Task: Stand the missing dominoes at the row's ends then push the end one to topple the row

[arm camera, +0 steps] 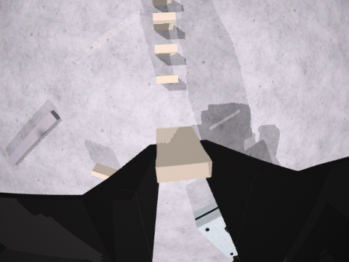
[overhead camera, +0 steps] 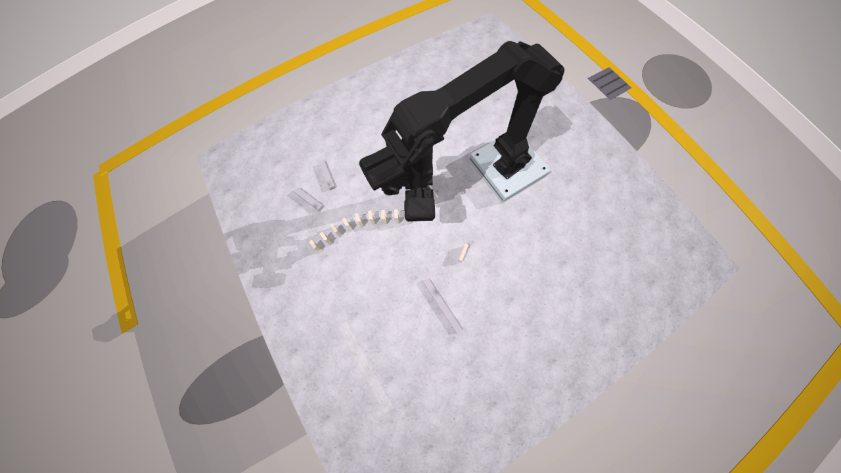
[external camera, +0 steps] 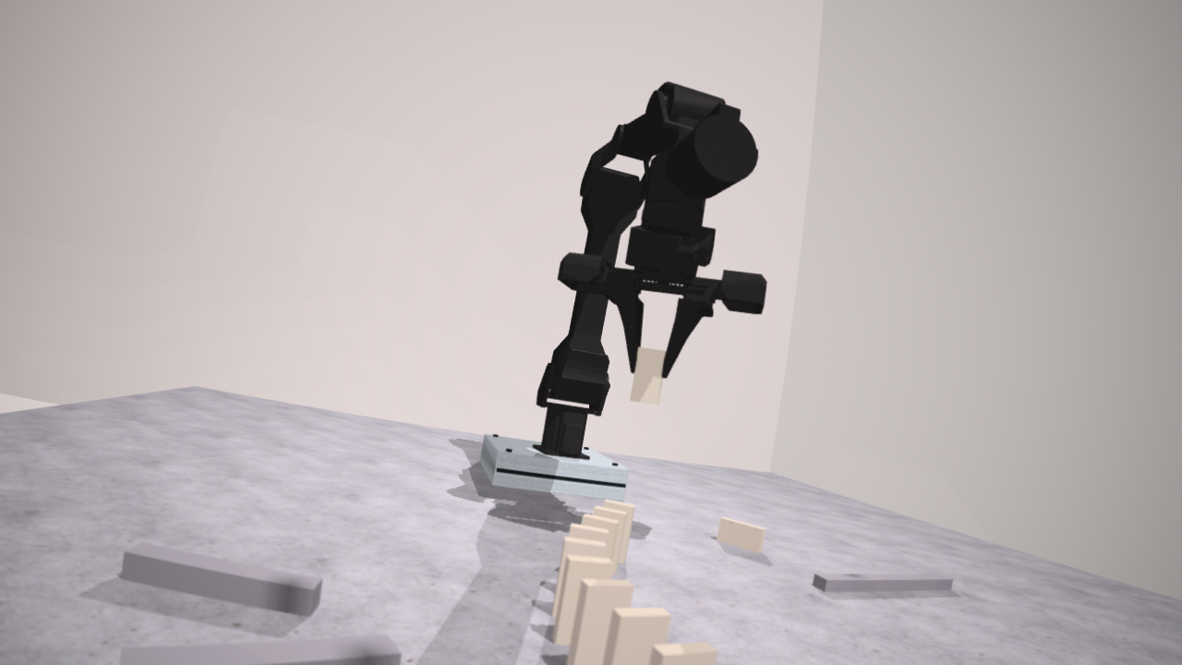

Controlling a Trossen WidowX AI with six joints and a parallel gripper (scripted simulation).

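Now: the grey bar 230 mm to the left of my gripper tip, 160 mm below it and 110 mm ahead of it.
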